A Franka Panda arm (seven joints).
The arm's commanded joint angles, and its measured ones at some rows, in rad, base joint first. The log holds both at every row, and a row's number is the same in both.
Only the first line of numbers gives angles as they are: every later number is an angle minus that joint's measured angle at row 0.
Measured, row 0: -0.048 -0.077 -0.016 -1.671 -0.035 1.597 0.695
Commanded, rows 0 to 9: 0.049 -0.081 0.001 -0.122 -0.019 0.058 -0.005; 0.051 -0.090 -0.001 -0.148 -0.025 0.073 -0.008; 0.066 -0.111 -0.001 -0.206 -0.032 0.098 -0.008; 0.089 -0.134 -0.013 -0.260 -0.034 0.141 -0.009; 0.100 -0.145 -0.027 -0.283 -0.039 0.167 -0.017; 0.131 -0.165 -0.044 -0.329 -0.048 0.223 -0.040; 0.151 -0.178 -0.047 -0.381 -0.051 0.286 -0.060; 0.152 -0.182 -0.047 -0.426 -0.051 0.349 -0.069; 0.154 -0.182 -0.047 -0.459 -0.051 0.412 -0.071; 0.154 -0.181 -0.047 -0.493 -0.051 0.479 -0.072
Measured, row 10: 0.131 -0.138 -0.031 -0.355 -0.031 0.303 -0.046
